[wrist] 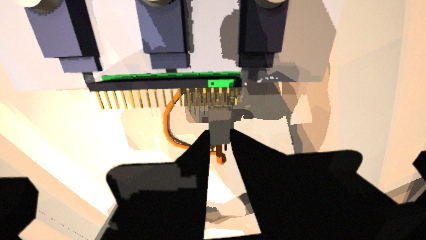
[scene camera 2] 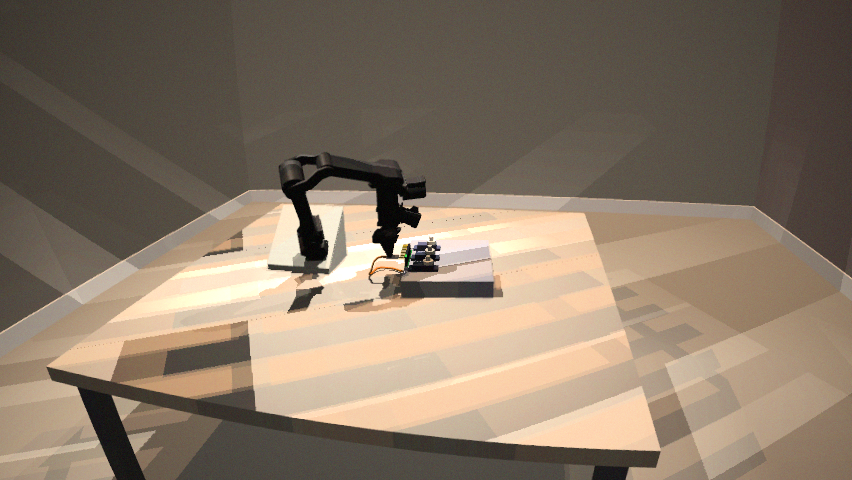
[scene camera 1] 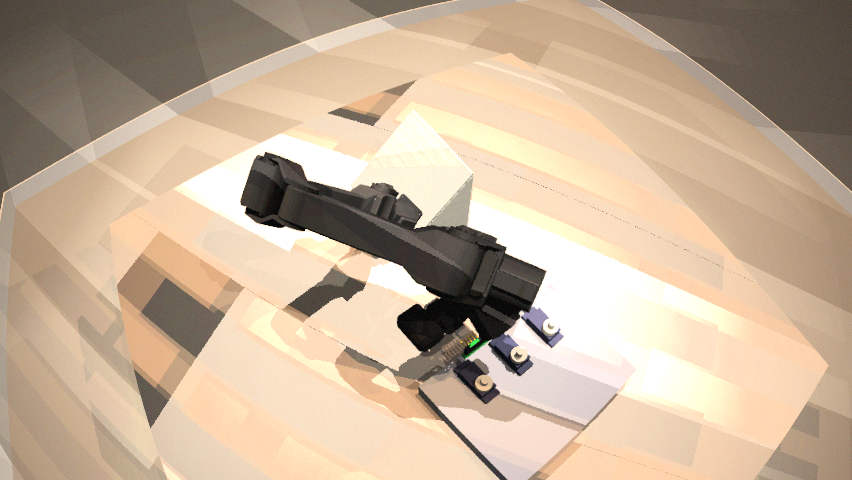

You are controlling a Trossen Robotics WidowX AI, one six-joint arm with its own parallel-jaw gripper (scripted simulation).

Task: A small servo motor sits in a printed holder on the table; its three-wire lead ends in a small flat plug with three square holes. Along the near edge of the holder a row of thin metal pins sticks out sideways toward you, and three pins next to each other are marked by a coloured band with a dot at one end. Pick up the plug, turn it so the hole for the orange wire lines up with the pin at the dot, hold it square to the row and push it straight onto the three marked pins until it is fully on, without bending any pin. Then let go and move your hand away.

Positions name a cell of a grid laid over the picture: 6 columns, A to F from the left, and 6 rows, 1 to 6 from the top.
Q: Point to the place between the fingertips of my gripper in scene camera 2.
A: At C4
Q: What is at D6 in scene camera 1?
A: A printed holder.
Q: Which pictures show my gripper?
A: The wrist view, scene camera 2 and scene camera 1: all of them.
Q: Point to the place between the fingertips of my gripper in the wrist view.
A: D4
